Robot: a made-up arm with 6 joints.
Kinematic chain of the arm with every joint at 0, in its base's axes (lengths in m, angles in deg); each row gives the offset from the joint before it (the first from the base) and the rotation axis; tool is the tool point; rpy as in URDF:
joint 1: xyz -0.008 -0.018 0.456 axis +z
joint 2: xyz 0.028 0.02 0 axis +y
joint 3: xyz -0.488 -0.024 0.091 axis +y
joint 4: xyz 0.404 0.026 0.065 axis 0.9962 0 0.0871
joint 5: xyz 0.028 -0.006 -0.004 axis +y
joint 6: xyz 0.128 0.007 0.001 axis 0.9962 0 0.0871
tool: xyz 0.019 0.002 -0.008 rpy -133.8 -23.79 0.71
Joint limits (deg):
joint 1: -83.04..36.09
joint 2: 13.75..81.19
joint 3: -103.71..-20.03
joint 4: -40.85..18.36
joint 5: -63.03..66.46
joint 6: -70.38..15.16
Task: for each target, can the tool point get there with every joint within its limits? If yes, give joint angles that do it. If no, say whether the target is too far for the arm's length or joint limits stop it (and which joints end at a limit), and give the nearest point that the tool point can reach.
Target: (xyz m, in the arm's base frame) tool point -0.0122 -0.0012 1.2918
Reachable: yes | joints 13.03 34.34 -82.32 3.10 -11.56 -45.36
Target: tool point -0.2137 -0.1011 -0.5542
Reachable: no: joint limits stop it (at a limit: joint 1, joint 2, joint 3) | nearest point 0.0171 -0.2920 0.4621 | short by 1.060 m
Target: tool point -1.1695 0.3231 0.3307
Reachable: no: too far | nearest point -0.5983 0.1554 1.1612 | short by 1.022 m
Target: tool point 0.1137 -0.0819 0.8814
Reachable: yes | joints -14.59 20.25 -37.34 -34.35 26.72 -41.17
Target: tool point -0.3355 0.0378 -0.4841
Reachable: no: joint limits stop it (at a limit: joint 1, joint 2, joint 3) | nearest point 0.0018 -0.2752 0.4708 | short by 1.060 m
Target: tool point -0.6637 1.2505 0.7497
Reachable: no: too far | nearest point -0.2905 0.5286 1.1612 | short by 0.911 m
